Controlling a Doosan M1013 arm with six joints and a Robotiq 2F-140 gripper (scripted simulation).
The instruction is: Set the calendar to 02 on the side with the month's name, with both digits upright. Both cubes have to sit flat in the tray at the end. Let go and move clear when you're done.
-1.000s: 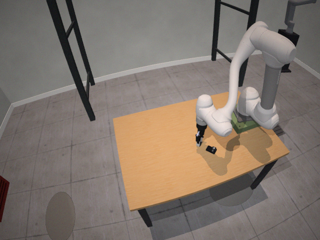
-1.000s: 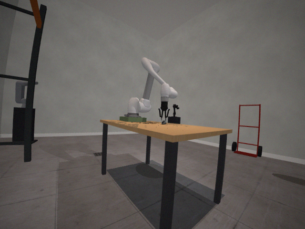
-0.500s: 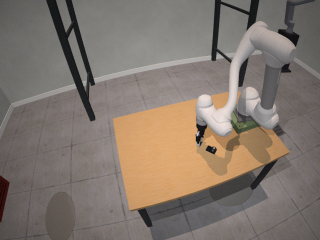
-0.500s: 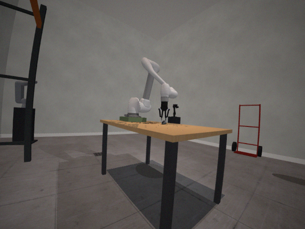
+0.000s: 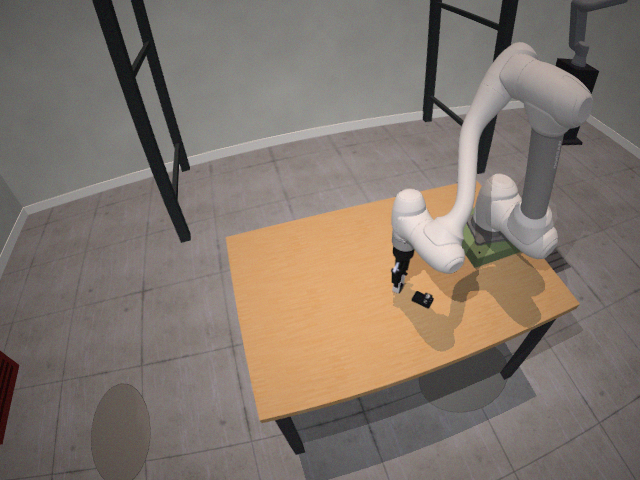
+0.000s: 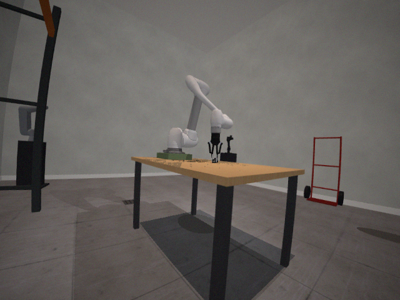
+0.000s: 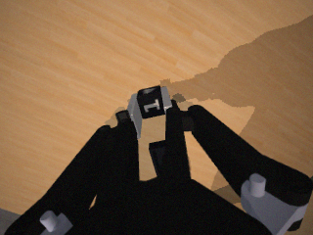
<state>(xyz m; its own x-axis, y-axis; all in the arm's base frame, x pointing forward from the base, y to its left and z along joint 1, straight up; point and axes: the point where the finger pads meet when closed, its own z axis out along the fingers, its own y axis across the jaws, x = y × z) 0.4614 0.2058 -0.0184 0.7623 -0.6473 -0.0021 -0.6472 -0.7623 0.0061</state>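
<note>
The black number cube lies 3 cm below my hand.
</note>
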